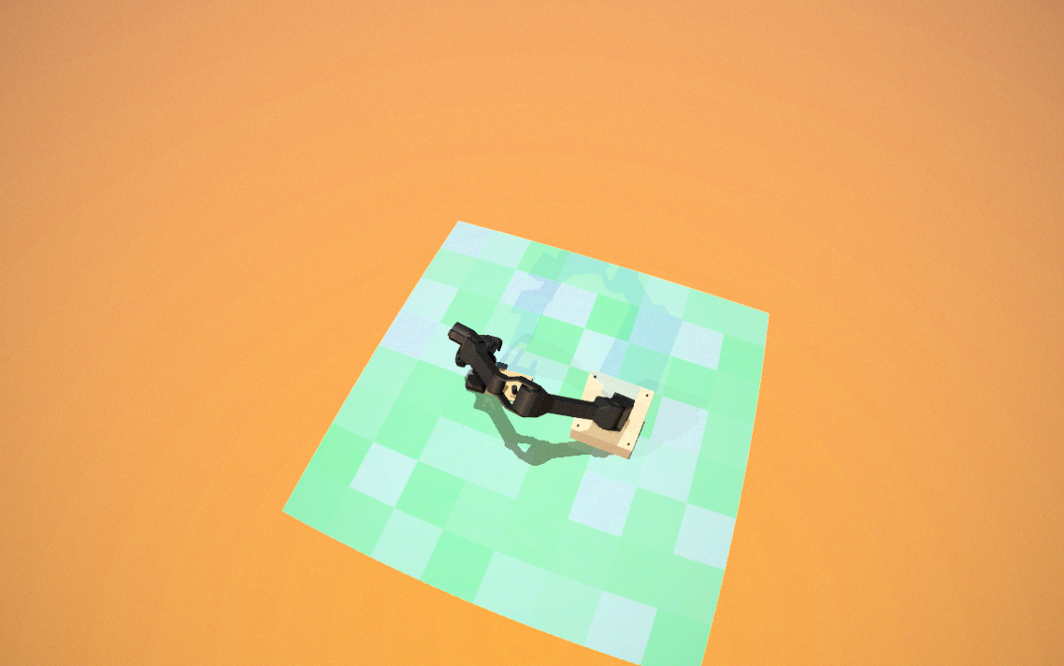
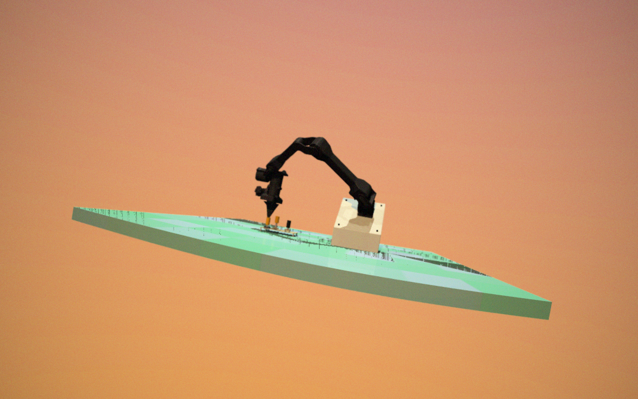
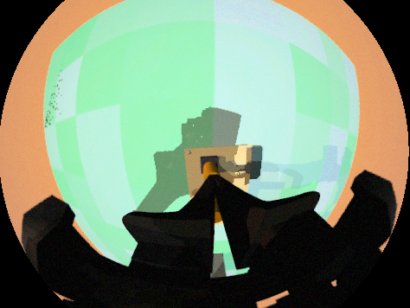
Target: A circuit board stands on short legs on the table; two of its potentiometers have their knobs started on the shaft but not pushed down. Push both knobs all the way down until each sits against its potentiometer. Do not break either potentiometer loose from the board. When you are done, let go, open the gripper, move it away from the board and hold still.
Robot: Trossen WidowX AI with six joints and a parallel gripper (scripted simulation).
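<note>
The orange knob is 20 mm below my gripper tip. From my gripper tip the other things lie so: black knob: 100 mm behind, 20 mm below.
</note>
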